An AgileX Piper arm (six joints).
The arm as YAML. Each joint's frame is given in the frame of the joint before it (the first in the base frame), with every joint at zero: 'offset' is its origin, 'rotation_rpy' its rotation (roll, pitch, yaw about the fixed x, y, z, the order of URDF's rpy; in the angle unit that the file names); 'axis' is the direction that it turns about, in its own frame. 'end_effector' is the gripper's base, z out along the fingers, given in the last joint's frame.
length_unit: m
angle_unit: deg
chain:
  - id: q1
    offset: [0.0, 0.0, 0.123]
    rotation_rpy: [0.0, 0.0, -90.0]
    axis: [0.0, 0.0, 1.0]
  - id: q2
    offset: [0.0, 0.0, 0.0]
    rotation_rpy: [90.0, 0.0, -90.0]
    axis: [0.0, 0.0, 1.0]
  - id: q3
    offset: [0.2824, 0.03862, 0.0]
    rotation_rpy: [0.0, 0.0, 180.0]
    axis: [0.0, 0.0, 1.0]
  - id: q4
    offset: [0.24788, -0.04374, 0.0]
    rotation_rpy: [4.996, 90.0, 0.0]
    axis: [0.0, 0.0, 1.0]
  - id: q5
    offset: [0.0, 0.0, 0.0]
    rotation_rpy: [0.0, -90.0, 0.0]
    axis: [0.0, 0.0, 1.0]
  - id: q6
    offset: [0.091, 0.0, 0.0]
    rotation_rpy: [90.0, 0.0, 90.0]
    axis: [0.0, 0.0, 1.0]
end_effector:
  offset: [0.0, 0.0, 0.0]
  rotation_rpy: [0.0, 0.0, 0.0]
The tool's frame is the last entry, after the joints.
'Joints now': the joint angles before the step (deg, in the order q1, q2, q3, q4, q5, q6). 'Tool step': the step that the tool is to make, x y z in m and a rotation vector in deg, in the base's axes. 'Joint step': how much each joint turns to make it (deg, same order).
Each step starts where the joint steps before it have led.
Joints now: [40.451 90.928 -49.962 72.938 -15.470 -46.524]
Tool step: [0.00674 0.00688 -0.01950 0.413 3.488 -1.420]
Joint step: [0.115 4.011 -0.859 -0.060 0.114 3.154]
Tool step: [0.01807 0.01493 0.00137 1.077 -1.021 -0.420]
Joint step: [-0.001 4.010 -5.271 -0.112 -0.285 0.512]
